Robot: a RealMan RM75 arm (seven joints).
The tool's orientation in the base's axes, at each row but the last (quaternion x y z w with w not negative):
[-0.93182, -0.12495, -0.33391, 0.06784]
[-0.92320, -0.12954, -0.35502, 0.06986]
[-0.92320, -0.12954, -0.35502, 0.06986]
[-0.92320, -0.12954, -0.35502, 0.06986]
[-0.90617, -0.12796, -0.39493, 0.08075]
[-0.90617, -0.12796, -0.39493, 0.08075]
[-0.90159, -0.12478, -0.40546, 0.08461]
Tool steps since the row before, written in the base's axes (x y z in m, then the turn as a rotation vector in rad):
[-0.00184, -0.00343, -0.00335, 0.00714, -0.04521, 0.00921]
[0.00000, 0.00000, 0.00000, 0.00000, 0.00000, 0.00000]
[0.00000, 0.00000, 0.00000, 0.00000, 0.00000, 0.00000]
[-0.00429, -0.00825, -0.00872, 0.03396, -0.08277, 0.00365]
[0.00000, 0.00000, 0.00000, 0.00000, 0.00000, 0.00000]
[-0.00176, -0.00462, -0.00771, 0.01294, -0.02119, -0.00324]
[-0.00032, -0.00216, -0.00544, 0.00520, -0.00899, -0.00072]
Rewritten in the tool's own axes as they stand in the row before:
[-0.00416, 0.00292, 0.00074, 0.00273, 0.04497, -0.01224]
[0.00000, 0.00000, 0.00000, 0.00000, 0.00000, 0.00000]
[0.00000, 0.00000, 0.00000, 0.00000, 0.00000, 0.00000]
[-0.01050, 0.00698, 0.00188, 0.01103, 0.08886, 0.00066]
[0.00000, 0.00000, 0.00000, 0.00000, 0.00000, 0.00000]
[-0.00761, 0.00424, 0.00284, 0.00253, 0.02419, 0.00594]
[-0.00463, 0.00225, 0.00280, 0.00138, 0.01015, 0.00188]

